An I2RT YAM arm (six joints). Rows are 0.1 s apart.
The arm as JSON. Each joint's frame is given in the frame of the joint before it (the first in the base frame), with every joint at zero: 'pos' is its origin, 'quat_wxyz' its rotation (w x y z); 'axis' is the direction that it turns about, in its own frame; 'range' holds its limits. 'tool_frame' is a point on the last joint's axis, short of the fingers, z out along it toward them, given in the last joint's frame.
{
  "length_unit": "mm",
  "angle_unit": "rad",
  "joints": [
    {
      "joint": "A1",
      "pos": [
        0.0,
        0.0,
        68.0
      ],
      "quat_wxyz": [
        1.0,
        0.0,
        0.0,
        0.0
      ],
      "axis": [
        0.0,
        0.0,
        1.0
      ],
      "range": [
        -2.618,
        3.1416
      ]
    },
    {
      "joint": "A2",
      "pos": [
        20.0,
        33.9,
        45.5
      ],
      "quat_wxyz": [
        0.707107,
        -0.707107,
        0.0,
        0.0
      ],
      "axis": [
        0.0,
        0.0,
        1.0
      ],
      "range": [
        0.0,
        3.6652
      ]
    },
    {
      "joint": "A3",
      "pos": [
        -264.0,
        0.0,
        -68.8
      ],
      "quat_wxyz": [
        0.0,
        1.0,
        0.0,
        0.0
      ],
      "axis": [
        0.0,
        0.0,
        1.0
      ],
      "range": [
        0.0,
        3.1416
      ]
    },
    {
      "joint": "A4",
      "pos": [
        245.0,
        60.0,
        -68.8
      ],
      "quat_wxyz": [
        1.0,
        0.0,
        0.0,
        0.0
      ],
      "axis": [
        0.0,
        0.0,
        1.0
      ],
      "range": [
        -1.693,
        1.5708
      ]
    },
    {
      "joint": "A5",
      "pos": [
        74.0,
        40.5,
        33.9
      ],
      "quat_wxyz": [
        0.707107,
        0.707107,
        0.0,
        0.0
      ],
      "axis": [
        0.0,
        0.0,
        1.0
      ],
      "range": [
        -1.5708,
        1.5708
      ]
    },
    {
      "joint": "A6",
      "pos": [
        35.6,
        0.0,
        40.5
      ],
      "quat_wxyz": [
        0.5,
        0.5,
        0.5,
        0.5
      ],
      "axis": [
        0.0,
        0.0,
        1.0
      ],
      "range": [
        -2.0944,
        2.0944
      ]
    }
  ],
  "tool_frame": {
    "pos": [
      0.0,
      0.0,
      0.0
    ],
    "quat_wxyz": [
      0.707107,
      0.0,
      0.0,
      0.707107
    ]
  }
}
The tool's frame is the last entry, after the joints.
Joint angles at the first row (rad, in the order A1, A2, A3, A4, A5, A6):
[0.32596, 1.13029, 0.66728, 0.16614, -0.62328, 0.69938]
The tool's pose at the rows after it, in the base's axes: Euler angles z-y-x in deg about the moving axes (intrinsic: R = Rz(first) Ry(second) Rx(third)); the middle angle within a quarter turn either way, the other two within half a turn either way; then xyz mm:
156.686, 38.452, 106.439, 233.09, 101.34, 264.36
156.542, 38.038, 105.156, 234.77, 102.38, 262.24
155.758, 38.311, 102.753, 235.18, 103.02, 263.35
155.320, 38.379, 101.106, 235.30, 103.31, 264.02
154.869, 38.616, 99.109, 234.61, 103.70, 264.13
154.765, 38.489, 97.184, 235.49, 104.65, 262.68
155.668, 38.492, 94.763, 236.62, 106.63, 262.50
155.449, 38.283, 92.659, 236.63, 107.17, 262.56
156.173, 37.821, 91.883, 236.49, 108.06, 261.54
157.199, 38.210, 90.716, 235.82, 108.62, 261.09
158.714, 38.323, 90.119, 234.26, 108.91, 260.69
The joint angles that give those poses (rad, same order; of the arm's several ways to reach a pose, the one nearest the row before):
[0.32674, 1.14028, 0.65682, 0.20422, -0.63669, 0.71042]
[0.32674, 1.15343, 0.64815, 0.24315, -0.65242, 0.72818]
[0.32673, 1.15717, 0.63837, 0.29609, -0.66936, 0.75035]
[0.32616, 1.15967, 0.63128, 0.33245, -0.68314, 0.76709]
[0.32675, 1.16082, 0.61821, 0.38028, -0.69917, 0.78561]
[0.32686, 1.17375, 0.60601, 0.43705, -0.72097, 0.80865]
[0.32835, 1.19221, 0.59849, 0.50359, -0.76392, 0.83487]
[0.32828, 1.20116, 0.58762, 0.56206, -0.78459, 0.86572]
[0.32978, 1.20888, 0.58185, 0.58958, -0.80465, 0.88345]
[0.32979, 1.21565, 0.57429, 0.62672, -0.83527, 0.89302]
[0.32983, 1.21647, 0.56794, 0.64601, -0.86817, 0.90001]

